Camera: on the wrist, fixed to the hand. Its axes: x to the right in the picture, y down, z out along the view.
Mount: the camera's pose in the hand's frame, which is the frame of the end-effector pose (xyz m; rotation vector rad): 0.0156 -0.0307 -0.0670 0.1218 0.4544 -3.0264
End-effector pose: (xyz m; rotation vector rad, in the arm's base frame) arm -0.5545 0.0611 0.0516 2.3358 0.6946 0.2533
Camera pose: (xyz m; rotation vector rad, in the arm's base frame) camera -0.5779 0.1261 0.0816 -0.7040 2.9219 -0.6410
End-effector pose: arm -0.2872 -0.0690 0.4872 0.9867 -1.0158 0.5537
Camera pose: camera -0.2267 -0.0254 0.4765 1.2149 1.4166 -1.6268
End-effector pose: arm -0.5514 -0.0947 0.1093 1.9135 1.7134 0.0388
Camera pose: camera -0.6020 -0.0538 0.1473 1.7597 -2.2886 0.5856
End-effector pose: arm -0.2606 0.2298 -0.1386 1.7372 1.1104 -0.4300
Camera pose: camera -0.2914 0.2985 -0.1365 1.0284 -2.1542 1.1086
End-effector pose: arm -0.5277 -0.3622 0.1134 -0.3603 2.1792 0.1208
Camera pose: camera -0.5791 -0.4093 0.1420 2.6191 0.1232 1.5060
